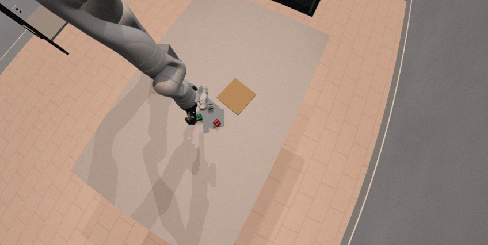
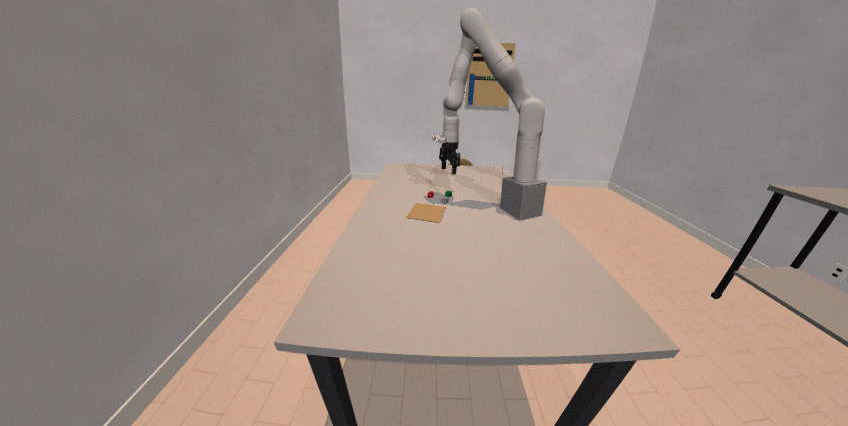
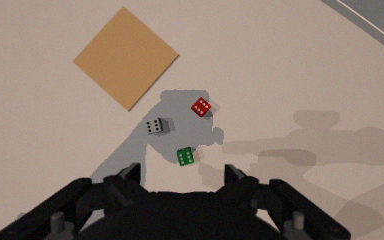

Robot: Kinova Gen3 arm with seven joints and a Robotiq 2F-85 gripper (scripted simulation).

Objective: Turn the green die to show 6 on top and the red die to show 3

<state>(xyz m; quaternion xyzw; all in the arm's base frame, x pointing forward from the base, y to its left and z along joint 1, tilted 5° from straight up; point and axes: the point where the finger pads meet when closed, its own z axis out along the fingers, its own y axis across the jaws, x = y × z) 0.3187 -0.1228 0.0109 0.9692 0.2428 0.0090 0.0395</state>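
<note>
Right now my hand is 12 cm above the green die, 1 cm to the left of it and 1 cm past it. The rest, counted from my hand: white die (12 cm below, 7 cm to the left, 1 cm ahead); red die (12 cm below, 8 cm ahead, 1 cm to the left); tan mat (18 cm to the left, 13 cm below, 9 cm ahead).
</note>
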